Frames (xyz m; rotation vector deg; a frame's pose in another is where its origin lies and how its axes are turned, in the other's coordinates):
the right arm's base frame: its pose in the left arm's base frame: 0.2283 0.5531 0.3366 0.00 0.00 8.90
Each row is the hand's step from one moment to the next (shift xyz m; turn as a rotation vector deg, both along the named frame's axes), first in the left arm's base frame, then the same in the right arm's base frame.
Working: the left arm's base frame: its pose in the right arm's base frame: -0.3111 -0.5111 -0.3366 0.00 0.00 -8.90

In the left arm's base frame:
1: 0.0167 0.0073 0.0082 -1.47 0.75 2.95
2: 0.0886 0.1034 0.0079 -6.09 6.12 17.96
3: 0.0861 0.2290 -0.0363 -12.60 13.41 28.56
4: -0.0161 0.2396 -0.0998 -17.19 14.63 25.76
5: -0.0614 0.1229 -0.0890 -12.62 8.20 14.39
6: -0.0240 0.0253 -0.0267 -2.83 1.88 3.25
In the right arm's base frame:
1: 0.0176 0.0046 0.0082 -1.34 0.97 2.95
2: 0.1035 0.0884 0.0079 -5.07 6.99 17.96
3: 0.1205 0.2129 -0.0363 -10.37 15.20 28.56
4: 0.0212 0.2392 -0.0998 -14.72 17.11 25.76
5: -0.0416 0.1309 -0.0890 -11.20 10.05 14.39
6: -0.0198 0.0287 -0.0267 -2.51 2.30 3.25

